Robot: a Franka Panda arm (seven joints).
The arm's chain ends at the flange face. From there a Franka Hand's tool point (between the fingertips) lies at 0.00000 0.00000 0.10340 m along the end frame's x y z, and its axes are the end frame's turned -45 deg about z.
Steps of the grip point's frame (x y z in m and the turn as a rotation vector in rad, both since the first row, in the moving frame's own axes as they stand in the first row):
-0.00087 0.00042 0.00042 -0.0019 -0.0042 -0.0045
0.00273 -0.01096 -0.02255 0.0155 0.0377 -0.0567
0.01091 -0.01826 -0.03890 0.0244 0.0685 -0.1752
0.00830 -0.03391 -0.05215 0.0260 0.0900 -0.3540
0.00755 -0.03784 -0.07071 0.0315 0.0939 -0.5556
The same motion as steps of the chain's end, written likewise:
-0.00015 0.00047 0.00042 -0.0043 -0.0016 -0.0045
-0.00733 -0.00575 -0.02246 0.0376 0.0157 -0.0567
-0.00781 -0.01359 -0.03863 0.0657 0.0312 -0.1752
-0.02120 -0.02073 -0.05170 0.0820 0.0453 -0.3540
-0.02326 -0.02217 -0.07022 0.0887 0.0441 -0.5556

